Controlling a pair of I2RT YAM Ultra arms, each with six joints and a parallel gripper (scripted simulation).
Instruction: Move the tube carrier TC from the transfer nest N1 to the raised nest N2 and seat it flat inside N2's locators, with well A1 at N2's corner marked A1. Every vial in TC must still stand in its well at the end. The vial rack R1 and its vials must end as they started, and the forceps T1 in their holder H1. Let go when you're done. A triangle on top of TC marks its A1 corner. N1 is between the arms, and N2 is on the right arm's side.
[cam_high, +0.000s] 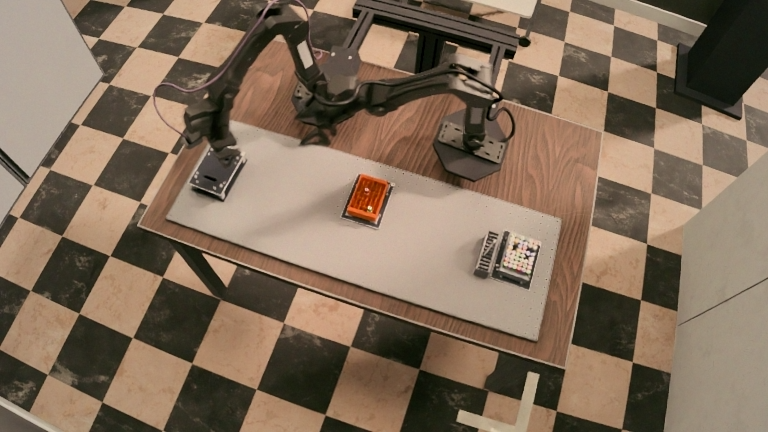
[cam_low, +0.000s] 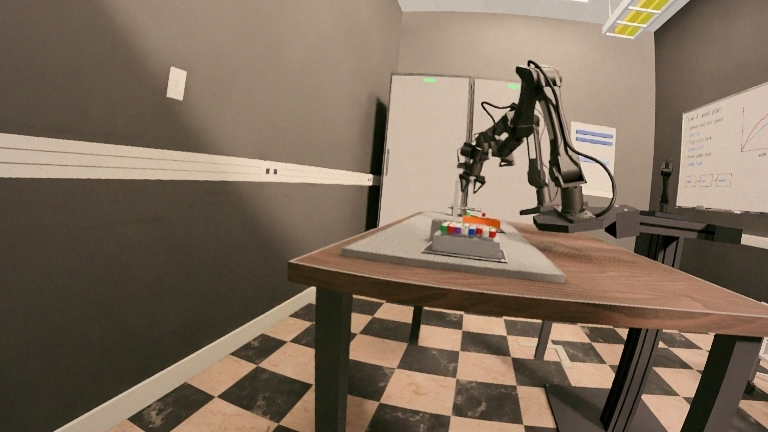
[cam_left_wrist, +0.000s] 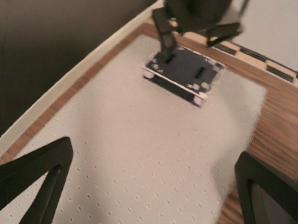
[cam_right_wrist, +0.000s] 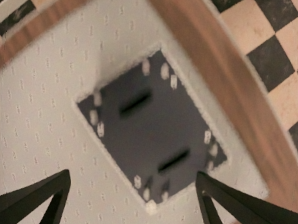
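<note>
Right now my right hand is 80 mm past the orange tube carrier TC, 440 mm to the right of it and 100 mm above it. Also, from my right hand: black raised nest N2 (10 mm ahead, 30 mm to the right, 80 mm below); black transfer nest N1 (80 mm behind, 440 mm to the left, 120 mm below); forceps holder H1 (40 mm behind, 820 mm to the left, 100 mm below).
</note>
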